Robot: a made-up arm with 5 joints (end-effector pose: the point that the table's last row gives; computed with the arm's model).
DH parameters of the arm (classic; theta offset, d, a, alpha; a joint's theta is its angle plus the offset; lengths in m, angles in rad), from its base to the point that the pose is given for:
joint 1: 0 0.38 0 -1.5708
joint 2: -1.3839 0 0.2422 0
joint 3: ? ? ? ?
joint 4: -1.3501 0 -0.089 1.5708
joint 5: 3.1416 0.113 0 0
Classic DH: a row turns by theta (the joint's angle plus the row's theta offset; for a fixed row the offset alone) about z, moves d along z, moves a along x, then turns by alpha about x.
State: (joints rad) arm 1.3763 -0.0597 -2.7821 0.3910 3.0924
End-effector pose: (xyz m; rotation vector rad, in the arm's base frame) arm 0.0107 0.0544 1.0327 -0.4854 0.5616 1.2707
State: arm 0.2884 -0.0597 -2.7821 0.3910 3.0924
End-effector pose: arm 0.0531 0.0158 1.0327 -0.1163 0.6825 0.2296
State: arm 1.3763 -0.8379 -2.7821 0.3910 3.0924
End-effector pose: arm -0.0809 -0.4108 0.8837 0.0616 -0.0712 1.3262
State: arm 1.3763 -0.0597 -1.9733 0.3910 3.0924
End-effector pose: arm 0.0669 0.3396 0.8871 -1.0431 1.2069 1.0551
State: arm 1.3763 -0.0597 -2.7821 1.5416 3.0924
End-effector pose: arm 0.0357 0.1812 0.9445 -1.2717 1.4714 0.9108
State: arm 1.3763 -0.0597 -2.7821 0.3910 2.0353
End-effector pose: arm 0.0107 0.0544 1.0327 -0.6555 0.2242 0.2592
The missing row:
joint 3: -0.4076 0 -0.2695 0
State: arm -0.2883 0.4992 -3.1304 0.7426 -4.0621
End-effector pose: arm 0.2972 -0.0881 0.9455 -0.4113 1.2577 -1.0390
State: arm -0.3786 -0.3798 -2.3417 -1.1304 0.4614
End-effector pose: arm -0.1247 0.0496 0.9095 0.9736 -0.4348 -2.8724
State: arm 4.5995 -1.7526 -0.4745 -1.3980 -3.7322
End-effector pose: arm 0.0227 0.1999 0.6471 -0.3136 -0.5155 -2.2206
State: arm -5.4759 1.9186 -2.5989 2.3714 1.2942
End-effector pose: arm 0.2052 0.2144 0.0145 1.4628 -0.3634 -0.8450
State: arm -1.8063 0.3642 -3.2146 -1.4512 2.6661
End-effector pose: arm -0.0016 -0.0065 0.8187 -0.8770 -1.1175 -1.9708
